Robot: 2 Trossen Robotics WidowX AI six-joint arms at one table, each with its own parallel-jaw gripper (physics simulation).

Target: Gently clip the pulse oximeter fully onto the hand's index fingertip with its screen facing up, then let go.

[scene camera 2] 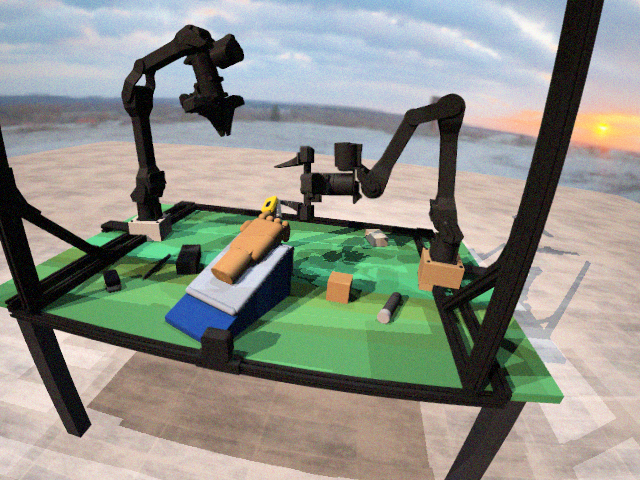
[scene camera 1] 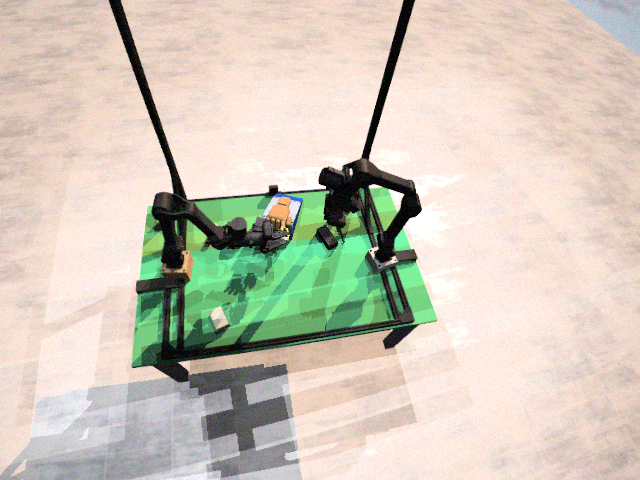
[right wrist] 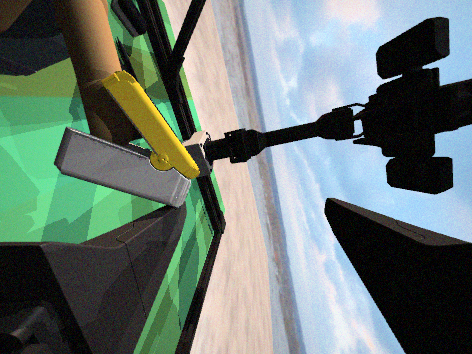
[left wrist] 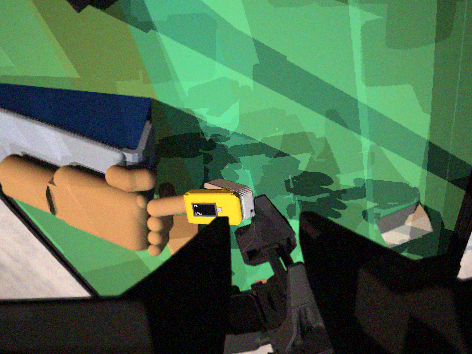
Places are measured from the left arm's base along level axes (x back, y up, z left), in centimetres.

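Where they show: left gripper, fingertip midpoint: (scene camera 2: pixel 225 135) (scene camera 1: pixel 324 216) (right wrist: pixel 354 130) (left wrist: pixel 264 227); right gripper, fingertip midpoint: (scene camera 2: pixel 274 184) (scene camera 1: pixel 287 237) (right wrist: pixel 255 205) (left wrist: pixel 275 225); left arm's base at its link origin: (scene camera 2: pixel 149 217) (scene camera 1: pixel 383 255) (right wrist: pixel 208 151); right arm's base at its link origin: (scene camera 2: pixel 442 257) (scene camera 1: pixel 175 261).
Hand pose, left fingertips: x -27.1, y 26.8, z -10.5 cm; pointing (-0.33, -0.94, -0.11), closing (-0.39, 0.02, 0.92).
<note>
Each offset is from my left fingertips to the top centre of the thing. "*": to the spot under its first point.
The yellow and grey pulse oximeter {dx -13.1, dy -13.4, dz -7.5 cm} (scene camera 1: pixel 284 228) (scene camera 2: pixel 269 204) (left wrist: pixel 227 200) (right wrist: pixel 150 125) sits at the index fingertip of the tan hand (scene camera 1: pixel 280 209) (scene camera 2: pixel 253 242) (left wrist: pixel 100 205). Its screen faces up in the left wrist view. In the right wrist view its shells are spread in a V, with the fingertip between them. My right gripper (scene camera 2: pixel 279 184) (right wrist: pixel 255 205) is wide open; one finger's tip is at the grey shell's hinge end, and whether they touch is unclear. The other finger is well above. My left gripper (scene camera 2: pixel 224 134) is partly open and empty, high above the table.
The hand rests on a blue wedge {* dx -12.6, dy -27.6, dz -29.8 cm} (scene camera 2: pixel 263 294) with a pale pad. An orange cube {dx -29.3, dy -27.7, dz -21.9 cm} (scene camera 2: pixel 339 287), a dark cylinder {dx -40.0, dy -29.9, dz -27.9 cm} (scene camera 2: pixel 389 308), a pale block {dx -46.5, dy -29.7, dz +12.1 cm} (scene camera 1: pixel 219 318) (scene camera 2: pixel 376 237) (left wrist: pixel 405 225), a black box {dx +8.8, dy -29.2, dz -8.7 cm} (scene camera 1: pixel 326 236) (scene camera 2: pixel 188 259) and a thin black stick {dx +16.9, dy -31.7, dz -11.4 cm} (scene camera 2: pixel 156 266) lie around.
</note>
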